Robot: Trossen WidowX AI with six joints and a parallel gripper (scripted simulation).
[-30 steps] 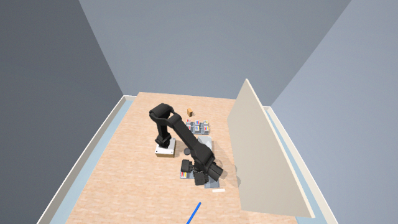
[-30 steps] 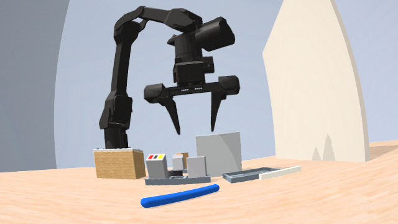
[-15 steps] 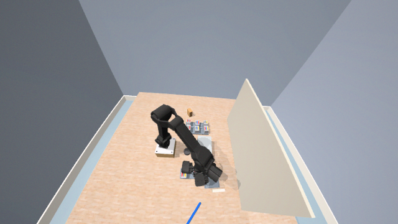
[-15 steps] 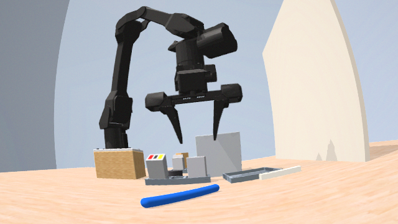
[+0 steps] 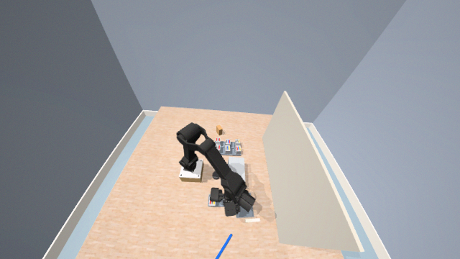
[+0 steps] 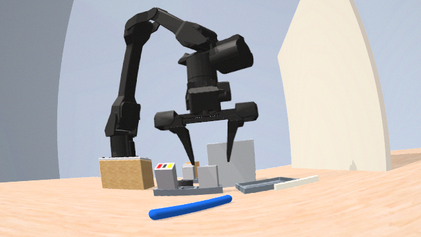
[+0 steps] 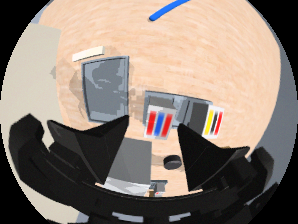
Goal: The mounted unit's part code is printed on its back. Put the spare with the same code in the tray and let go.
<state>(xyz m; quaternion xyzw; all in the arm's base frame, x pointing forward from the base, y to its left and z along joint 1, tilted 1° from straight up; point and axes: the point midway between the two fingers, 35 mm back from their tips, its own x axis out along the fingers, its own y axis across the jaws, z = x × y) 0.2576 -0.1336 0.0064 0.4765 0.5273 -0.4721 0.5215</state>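
Now: the rack 50 mm behind my gripper tip and 50 mm below it. From my gripper tip the other things lie so: grey tray (100 mm ahead, 50 mm below); white strip (150 mm ahead, 70 mm to the right, 50 mm below); black disc (100 mm behind, 140 mm to the left, 50 mm below).
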